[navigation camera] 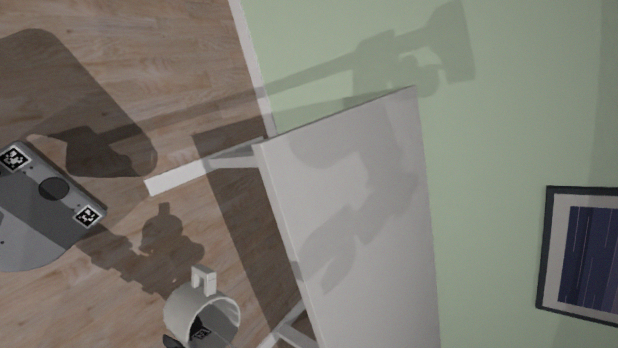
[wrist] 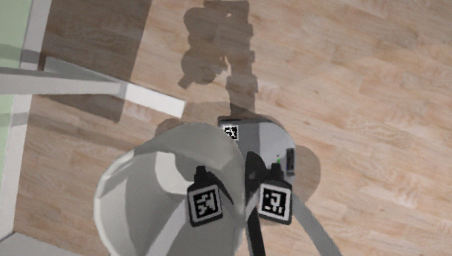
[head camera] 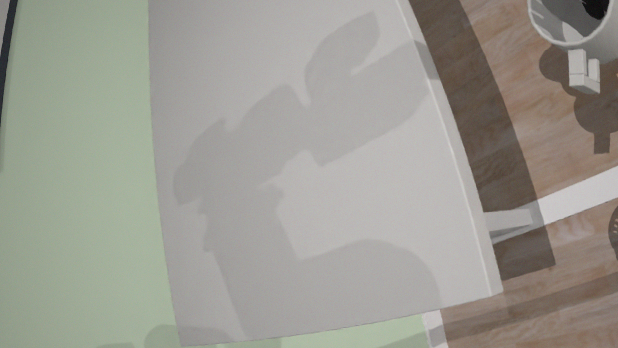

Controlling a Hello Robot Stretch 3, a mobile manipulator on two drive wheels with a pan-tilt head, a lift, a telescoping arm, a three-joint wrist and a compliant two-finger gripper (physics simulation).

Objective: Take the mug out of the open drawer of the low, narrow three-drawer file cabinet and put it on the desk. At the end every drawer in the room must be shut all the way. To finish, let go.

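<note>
A white mug (head camera: 607,46) (navigation camera: 180,312) (wrist: 130,200) hangs in the air above the floor, beside the long edge of the desk. Its mouth is tilted sideways and its blocky handle shows in the head and navigation views. My gripper (wrist: 238,169) is shut on the mug's wall, with one finger inside the mug and the other outside. The desk's pale grey top (head camera: 400,175) (navigation camera: 370,280) carries shadows of the arm and gripper. The file cabinet and its drawers do not show in these views.
My base (navigation camera: 30,200) (wrist: 262,142) stands on the wooden floor below. The desk's white foot (navigation camera: 175,179) (wrist: 155,100) sticks out towards it. A green wall (head camera: 90,175) (navigation camera: 490,150) runs behind the desk, with a dark-framed picture (navigation camera: 543,250) on it.
</note>
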